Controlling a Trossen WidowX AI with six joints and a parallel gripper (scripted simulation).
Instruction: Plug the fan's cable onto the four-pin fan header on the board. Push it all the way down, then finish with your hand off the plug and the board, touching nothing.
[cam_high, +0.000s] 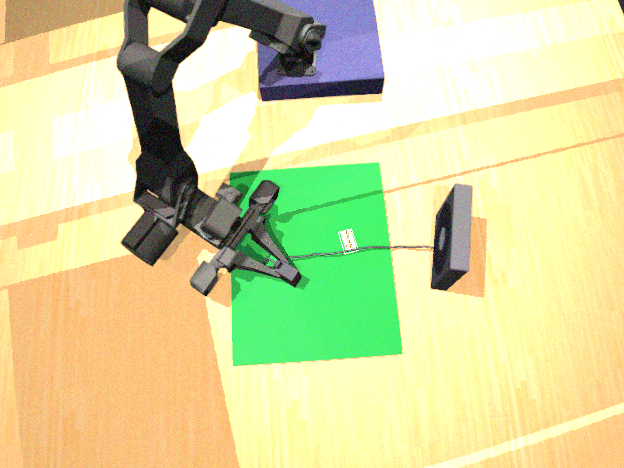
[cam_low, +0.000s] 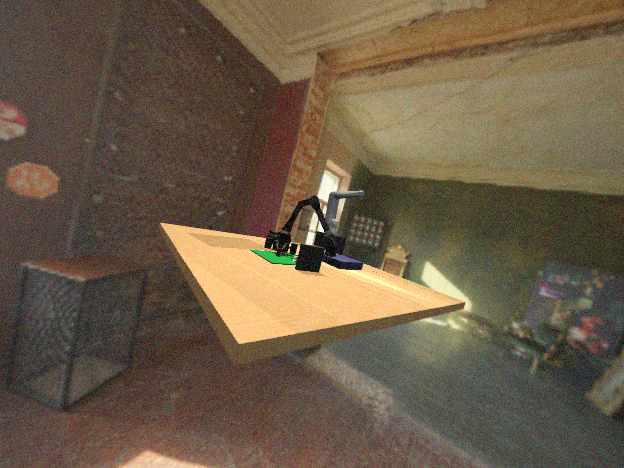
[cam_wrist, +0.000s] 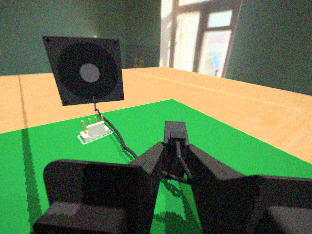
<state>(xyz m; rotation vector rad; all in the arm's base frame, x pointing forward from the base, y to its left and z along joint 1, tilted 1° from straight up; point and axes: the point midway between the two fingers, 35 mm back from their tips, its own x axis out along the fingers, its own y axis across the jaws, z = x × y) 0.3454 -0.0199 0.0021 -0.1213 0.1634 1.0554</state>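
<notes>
The green board lies 3 cm behind my gripper tip, 3 cm to the left of it and 4 cm below it. The rest, counted from my gripper tip: black fan: 5 cm behind, 22 cm to the left, 3 cm above; then white four-pin header: 6 cm behind, 9 cm to the left, 3 cm below; then dark plug: 1 cm below.
</notes>
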